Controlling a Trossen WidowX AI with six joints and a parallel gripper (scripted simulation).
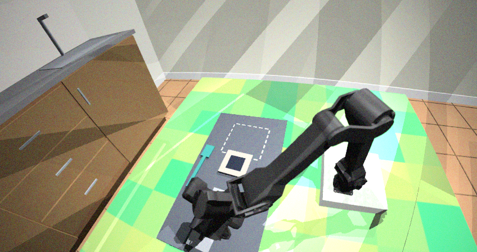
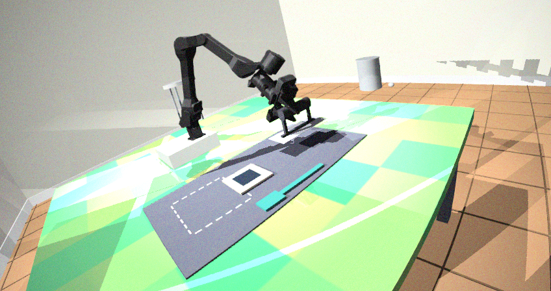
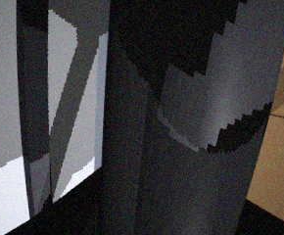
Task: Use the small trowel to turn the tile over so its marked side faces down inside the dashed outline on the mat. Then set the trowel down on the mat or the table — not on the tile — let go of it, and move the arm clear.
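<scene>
Right now the grey mat is 10 mm behind my gripper tip, 180 mm to the right of it and 120 mm below it. From my gripper tip the other things lie so: dark handled tool: 30 mm behind, 10 mm below; teal flat tool: 130 mm ahead, 190 mm to the right, 100 mm below; tile: 10 mm behind, 220 mm to the right, 100 mm below.
</scene>
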